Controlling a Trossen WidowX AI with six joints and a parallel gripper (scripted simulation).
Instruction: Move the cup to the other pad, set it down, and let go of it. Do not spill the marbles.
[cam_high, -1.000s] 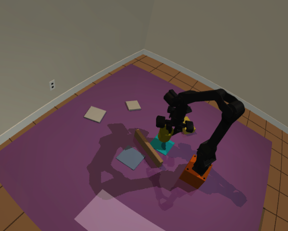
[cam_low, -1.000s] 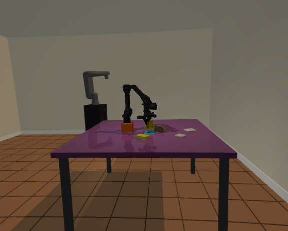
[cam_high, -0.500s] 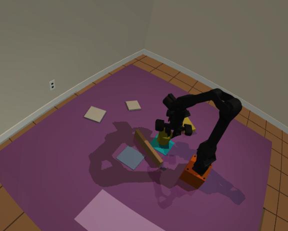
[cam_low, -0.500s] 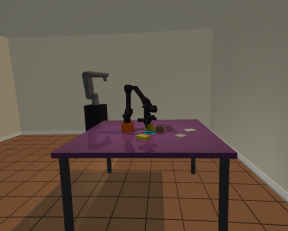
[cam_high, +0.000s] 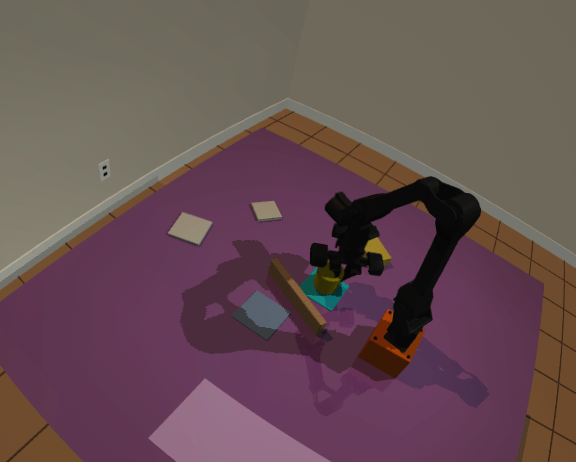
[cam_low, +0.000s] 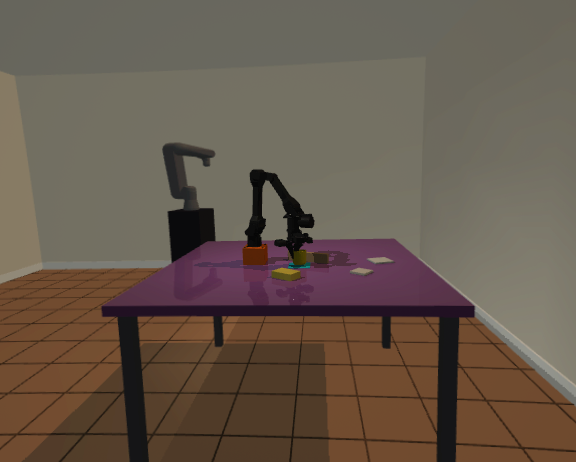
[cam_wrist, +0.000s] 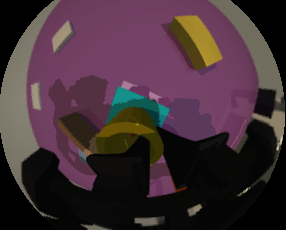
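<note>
The wooden bar is 50 mm ahead of my gripper tip, 120 mm to the left of it and 30 mm below it. Round my gripper tip: grey-blue pad (70 mm ahead, 210 mm to the left, 50 mm below); then yellow cup (20 mm ahead, 20 mm to the left).
</note>
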